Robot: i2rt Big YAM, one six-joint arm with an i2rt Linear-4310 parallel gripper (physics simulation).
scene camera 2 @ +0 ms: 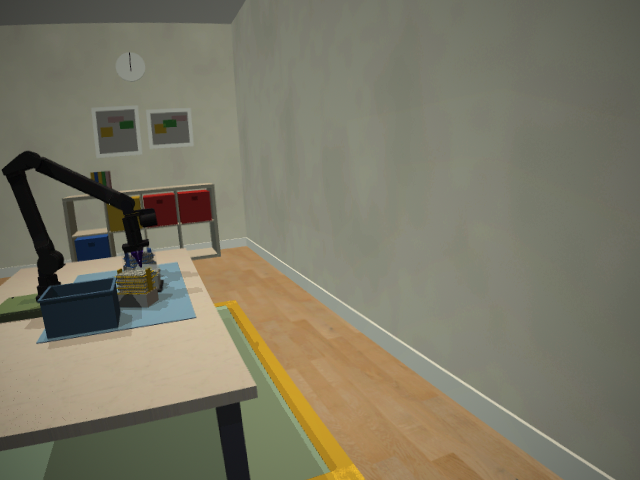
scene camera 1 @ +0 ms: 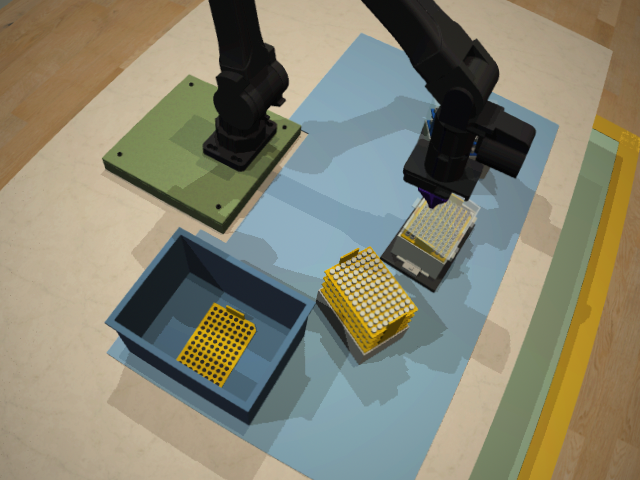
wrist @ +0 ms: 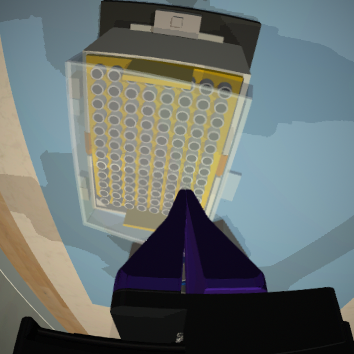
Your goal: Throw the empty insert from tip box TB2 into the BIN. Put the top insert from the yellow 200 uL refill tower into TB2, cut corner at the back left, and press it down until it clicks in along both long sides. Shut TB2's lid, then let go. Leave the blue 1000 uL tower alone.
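Note:
Tip box TB2 [scene camera 1: 421, 253] [wrist: 165, 44] stands on a dark base, with a yellow insert full of tips [scene camera 1: 439, 227] [wrist: 157, 130] inside. Its clear lid [scene camera 1: 473, 206] [wrist: 75, 150] lies over the insert; whether it is fully shut I cannot tell. My gripper [scene camera 1: 433, 205] [scene camera 2: 139, 264] [wrist: 184, 197] is shut and empty, its tips at the lid's far end in the wrist view. The yellow refill tower [scene camera 1: 369, 297] [scene camera 2: 135, 283] stands beside TB2. The blue bin [scene camera 1: 273, 361] [scene camera 2: 80, 312] holds an empty yellow insert [scene camera 1: 219, 343]. The blue tower [scene camera 1: 433, 114] [scene camera 2: 149, 253] is mostly hidden behind the arm.
The arm's green base board [scene camera 1: 170, 175] [scene camera 2: 18, 305] lies left of the blue mat [scene camera 1: 330, 206] [scene camera 2: 175, 304]. The bin stands near the mat's front left corner. The table edge runs along the right of TB2 in scene camera 1.

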